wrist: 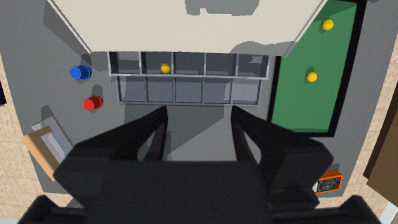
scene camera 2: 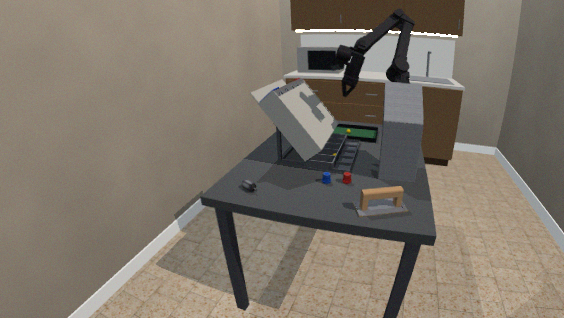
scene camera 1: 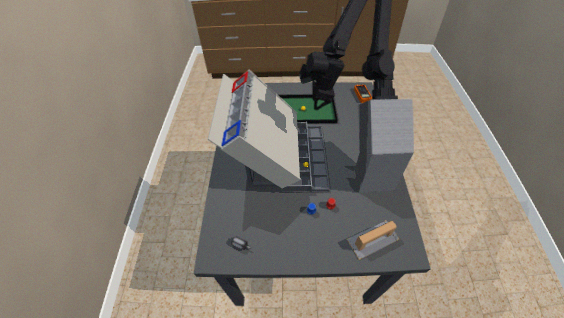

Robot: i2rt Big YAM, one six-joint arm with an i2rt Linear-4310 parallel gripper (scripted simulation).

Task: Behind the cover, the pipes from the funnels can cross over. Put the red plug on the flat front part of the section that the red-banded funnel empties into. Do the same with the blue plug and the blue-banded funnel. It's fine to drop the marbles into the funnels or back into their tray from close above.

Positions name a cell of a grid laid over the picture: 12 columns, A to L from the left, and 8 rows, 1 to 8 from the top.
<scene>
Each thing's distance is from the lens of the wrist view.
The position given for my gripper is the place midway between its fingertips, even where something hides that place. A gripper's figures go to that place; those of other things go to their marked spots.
my gripper (wrist: G5): 13 cm
beige cover (wrist: I2): 32 cm
</scene>
